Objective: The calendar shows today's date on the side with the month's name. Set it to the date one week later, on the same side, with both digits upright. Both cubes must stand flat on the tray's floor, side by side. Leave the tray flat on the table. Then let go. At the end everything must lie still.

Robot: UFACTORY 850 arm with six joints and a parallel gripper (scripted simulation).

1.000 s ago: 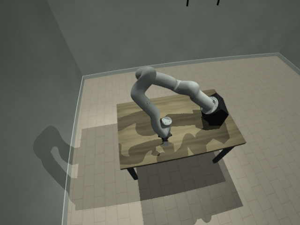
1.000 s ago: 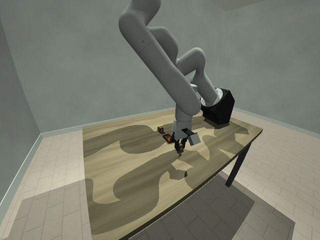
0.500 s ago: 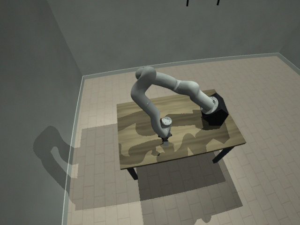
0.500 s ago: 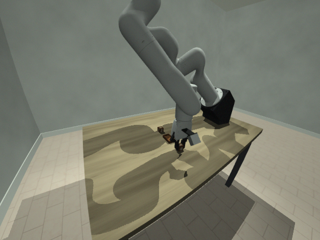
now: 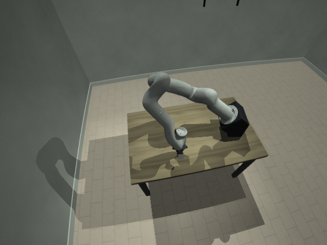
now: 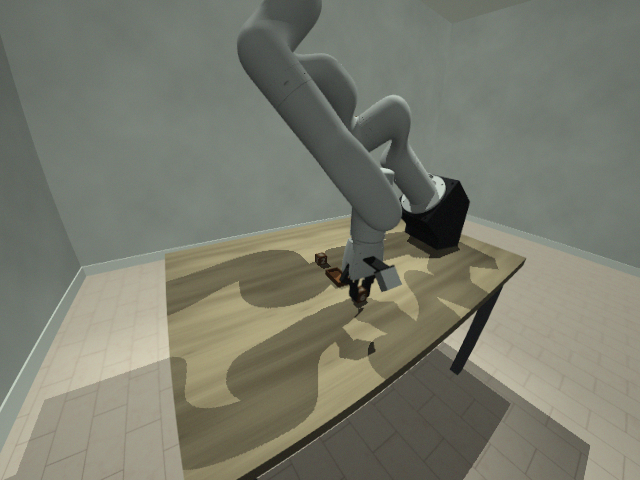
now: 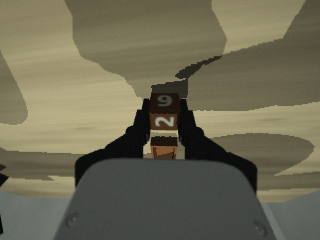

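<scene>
Now: hand 1 cm short of the brown digit cube, 22 cm to the left of it and 1 cm above it. From my hand the other things lie so: brown tray: 11 cm to the right, 2 cm below.
</scene>
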